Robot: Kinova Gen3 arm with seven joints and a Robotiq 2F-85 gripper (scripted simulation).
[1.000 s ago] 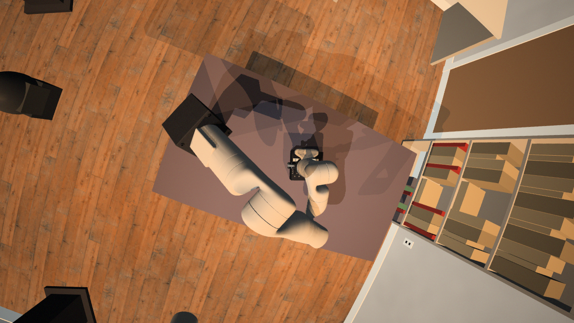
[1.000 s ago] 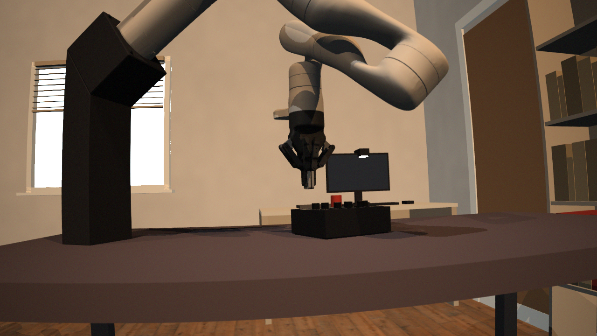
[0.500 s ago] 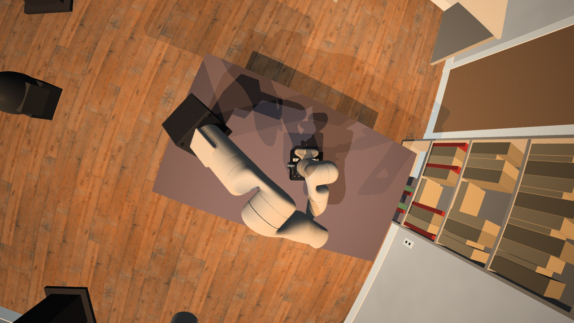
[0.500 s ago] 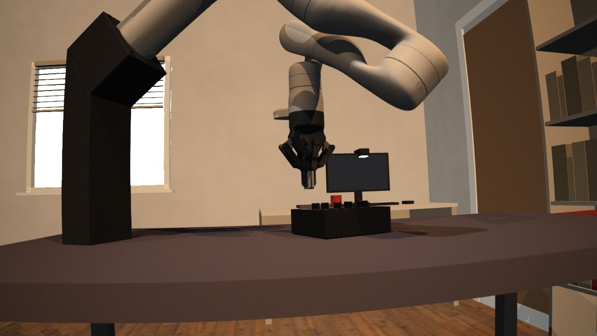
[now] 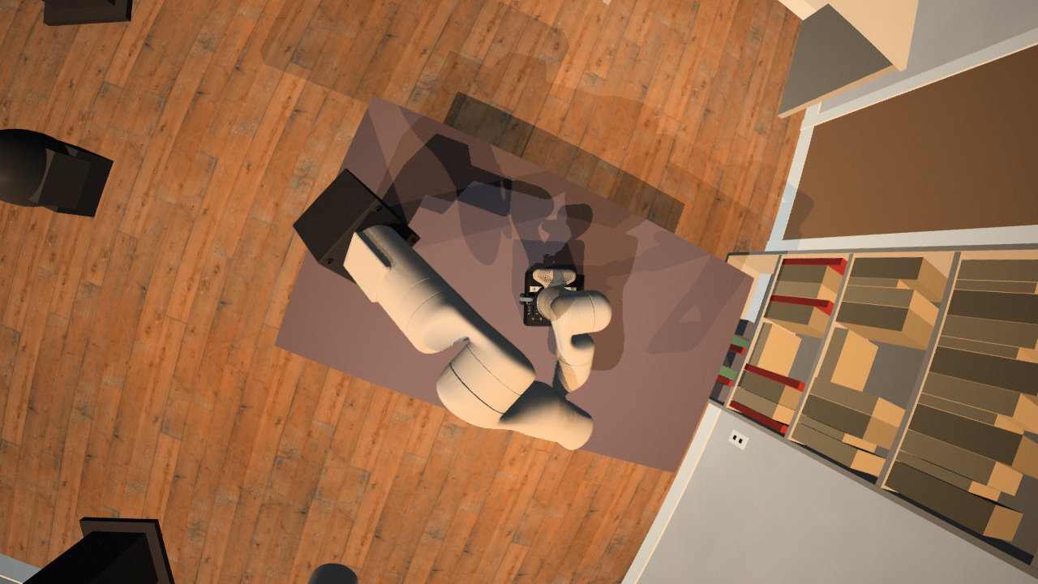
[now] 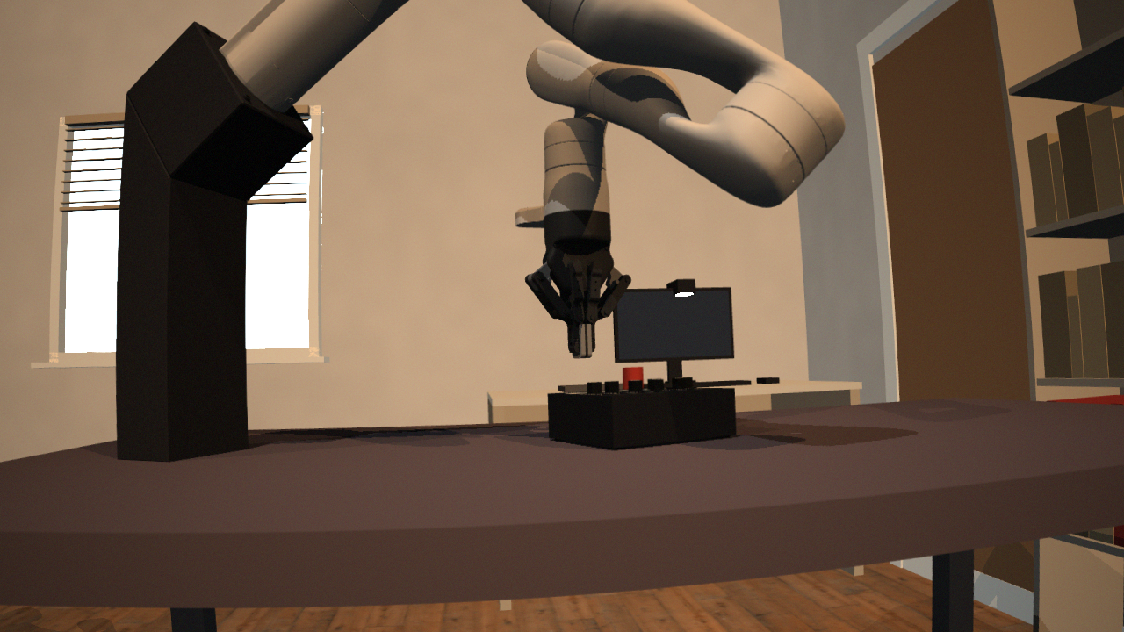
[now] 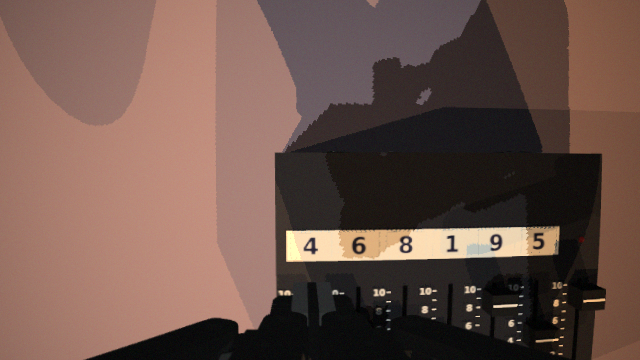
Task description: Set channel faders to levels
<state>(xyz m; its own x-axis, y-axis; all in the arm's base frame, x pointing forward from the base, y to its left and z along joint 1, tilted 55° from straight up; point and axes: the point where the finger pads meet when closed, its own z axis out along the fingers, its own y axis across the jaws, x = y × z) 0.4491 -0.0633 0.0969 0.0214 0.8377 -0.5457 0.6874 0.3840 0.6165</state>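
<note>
Right now my hand is 5 cm above the channel fader cap and 2 cm to the left of it. From my hand the other things lie so: channel 4 cap (6 cm ahead, 5 cm to the right, 5 cm below); channel 2 cap (5 cm below, 3 cm to the right, 2 cm ahead); channel 3 cap (5 cm below, 4 cm to the right, 4 cm ahead).
</note>
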